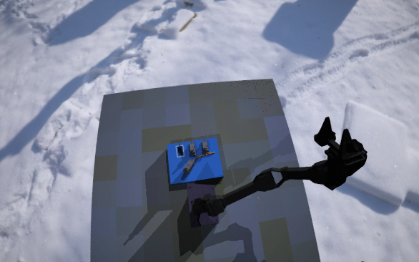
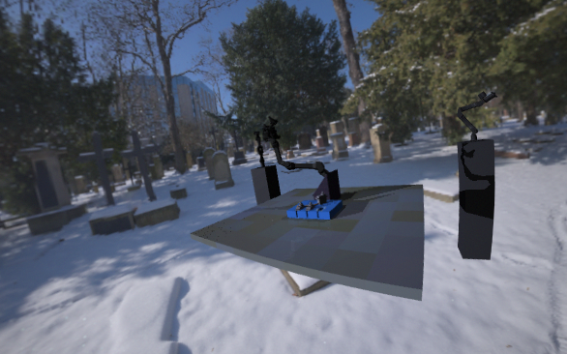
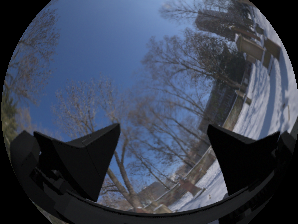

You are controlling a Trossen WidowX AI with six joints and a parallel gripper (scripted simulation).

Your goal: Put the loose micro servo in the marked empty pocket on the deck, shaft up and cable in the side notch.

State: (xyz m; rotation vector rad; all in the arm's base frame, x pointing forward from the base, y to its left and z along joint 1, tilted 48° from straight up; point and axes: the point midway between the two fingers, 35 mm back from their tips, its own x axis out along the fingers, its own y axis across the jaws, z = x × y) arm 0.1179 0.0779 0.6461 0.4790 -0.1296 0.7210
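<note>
The blue deck is 130 mm ahead of my gripper tip, 400 mm to the left of it and 690 mm below it.
</note>
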